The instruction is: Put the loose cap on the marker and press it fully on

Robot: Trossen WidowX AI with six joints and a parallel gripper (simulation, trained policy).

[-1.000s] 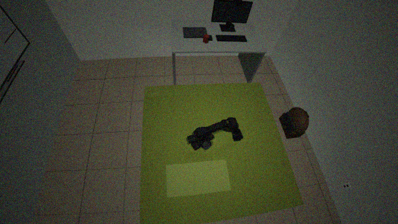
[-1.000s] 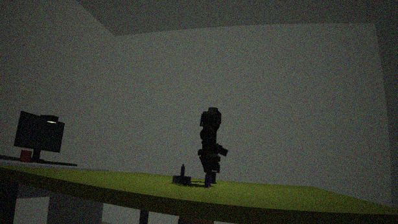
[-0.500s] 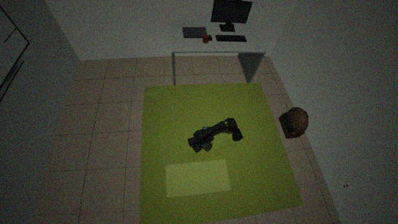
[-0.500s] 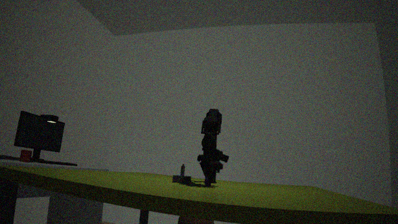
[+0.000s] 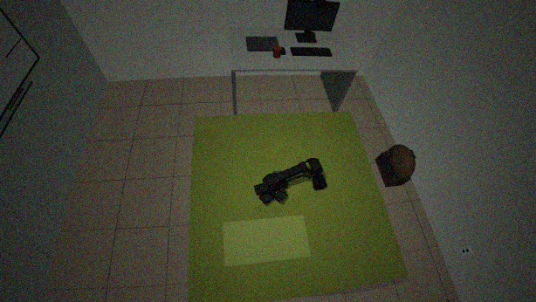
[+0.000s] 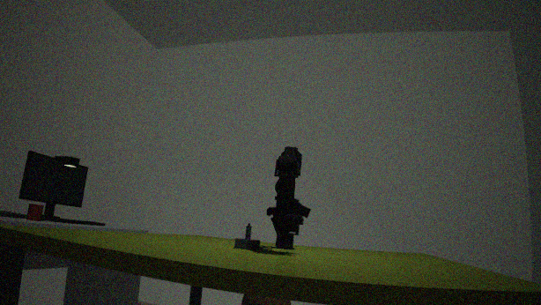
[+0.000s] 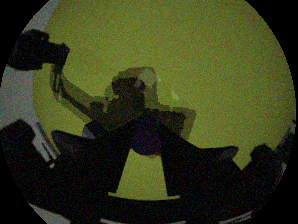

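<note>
Now: the marker 140 mm to the right of my gripper tip, 50 mm behind it and 20 mm above it. From my gripper tip the other things lie so: dark holder block 140 mm to the right, 50 mm behind, 20 mm below; purple cap 10 mm above.
</note>
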